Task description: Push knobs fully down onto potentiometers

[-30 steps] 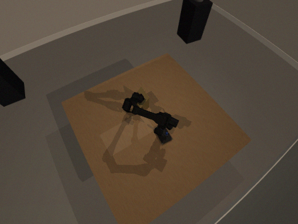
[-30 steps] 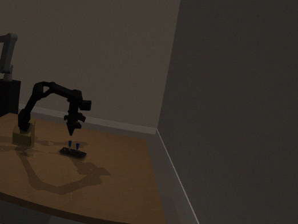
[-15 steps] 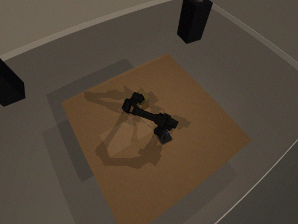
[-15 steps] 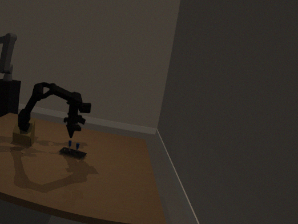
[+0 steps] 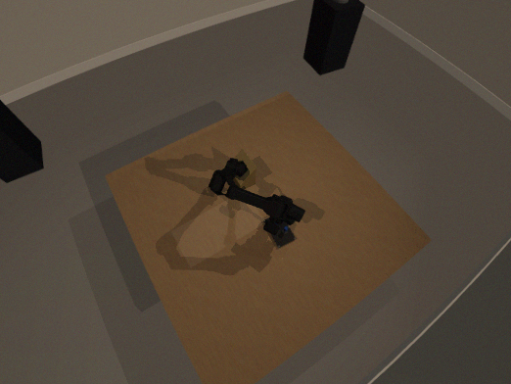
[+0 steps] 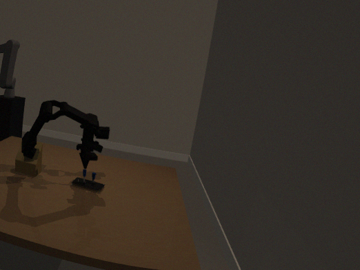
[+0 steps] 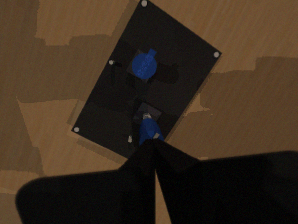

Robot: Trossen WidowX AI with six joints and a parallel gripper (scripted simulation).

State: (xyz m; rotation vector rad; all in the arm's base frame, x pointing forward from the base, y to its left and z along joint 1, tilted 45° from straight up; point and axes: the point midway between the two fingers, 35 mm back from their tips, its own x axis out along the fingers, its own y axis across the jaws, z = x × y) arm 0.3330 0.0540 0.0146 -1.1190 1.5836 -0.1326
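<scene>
Right now the blue knob is 4 cm below my gripper tip, 4 cm ahead of it and 3 cm to the left of it.
</scene>
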